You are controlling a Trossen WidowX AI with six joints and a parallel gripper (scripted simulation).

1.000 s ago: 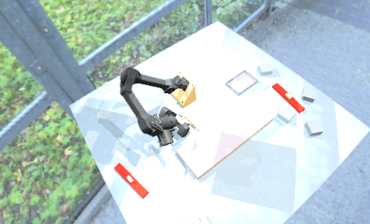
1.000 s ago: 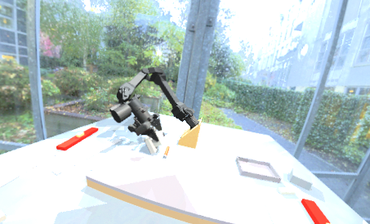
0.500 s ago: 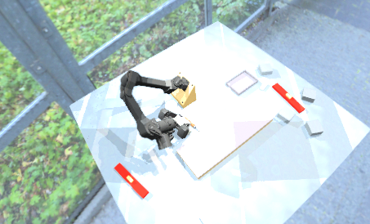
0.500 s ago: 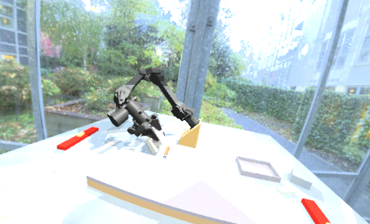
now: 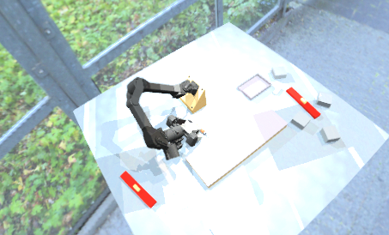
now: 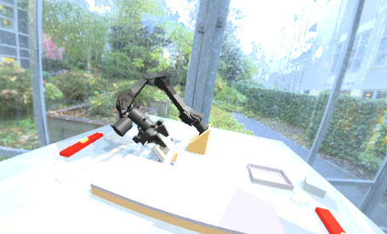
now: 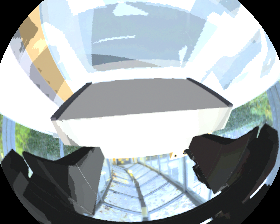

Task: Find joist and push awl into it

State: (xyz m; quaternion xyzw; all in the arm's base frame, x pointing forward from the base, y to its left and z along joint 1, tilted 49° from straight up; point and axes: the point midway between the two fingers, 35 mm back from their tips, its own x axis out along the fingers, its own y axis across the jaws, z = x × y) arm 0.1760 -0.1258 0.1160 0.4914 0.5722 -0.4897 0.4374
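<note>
The awl is 3 cm ahead of my gripper tip, 4 cm to the left of it and 7 cm below it. Also, from my gripper tip: tray 1 cm behind, 46 cm to the left, 7 cm below; stud finder 1 cm behind, 1 cm below; light 3 cm behind, 1 cm to the left.
</note>
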